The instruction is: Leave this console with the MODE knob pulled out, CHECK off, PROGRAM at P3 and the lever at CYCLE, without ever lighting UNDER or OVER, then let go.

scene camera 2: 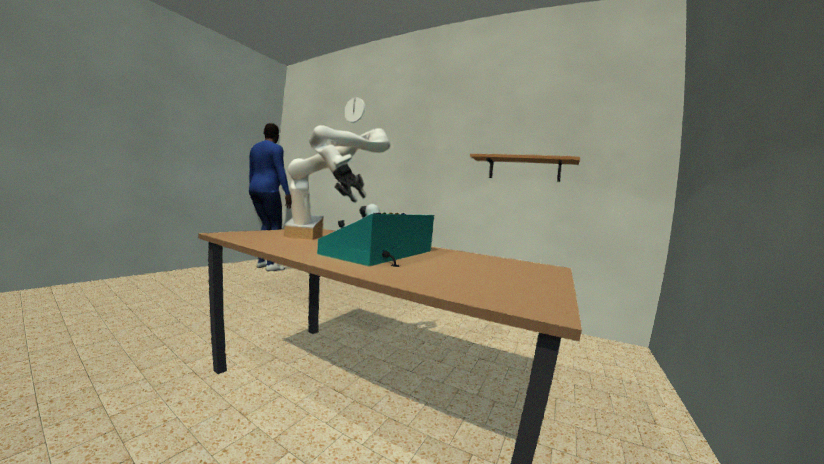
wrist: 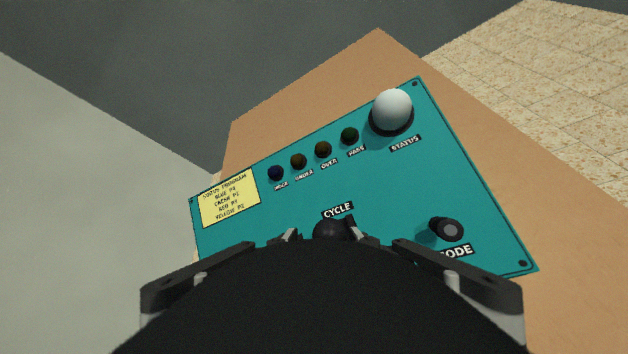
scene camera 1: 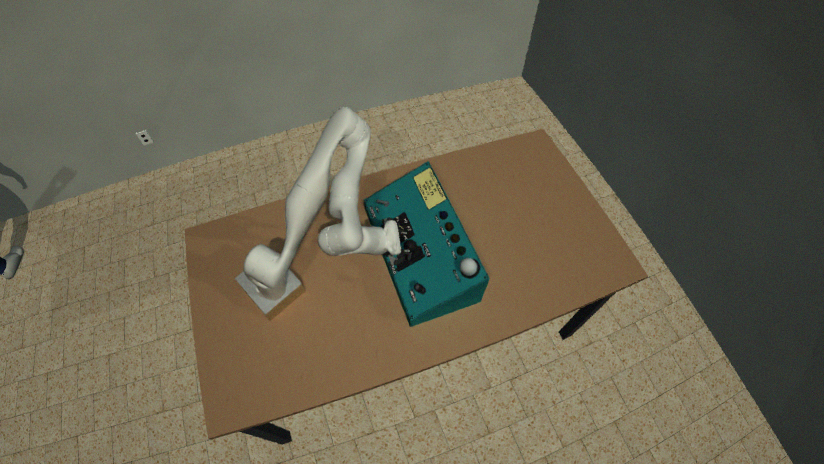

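Note:
The teal console (scene camera 1: 436,270) (scene camera 2: 400,239) (wrist: 390,185) stands on the table. My gripper (scene camera 2: 358,198) (wrist: 322,238) is partly open and empty, above the lever's black ball (scene camera 1: 409,246) (wrist: 330,229). The ball shows between the fingertips in the wrist view, below the CYCLE label (wrist: 337,210); its slot is mostly hidden. The MODE knob (scene camera 1: 420,288) (wrist: 446,228) stands out from the panel. The UNDER lamp (scene camera 1: 449,226) (wrist: 298,161) and OVER lamp (scene camera 1: 454,238) (wrist: 323,149) are dark. My wrist hides the PROGRAM dial. The CHECK switch (scene camera 1: 382,202) is too small to read.
The white STATUS dome (scene camera 1: 469,266) (scene camera 2: 372,209) (wrist: 392,110), blue MODE lamp (wrist: 275,172) and green PASS lamp (wrist: 349,135) look unlit. A yellow card (scene camera 1: 429,188) (wrist: 229,197) is on the panel. A person (scene camera 2: 266,167) stands beyond the table (scene camera 2: 461,282).

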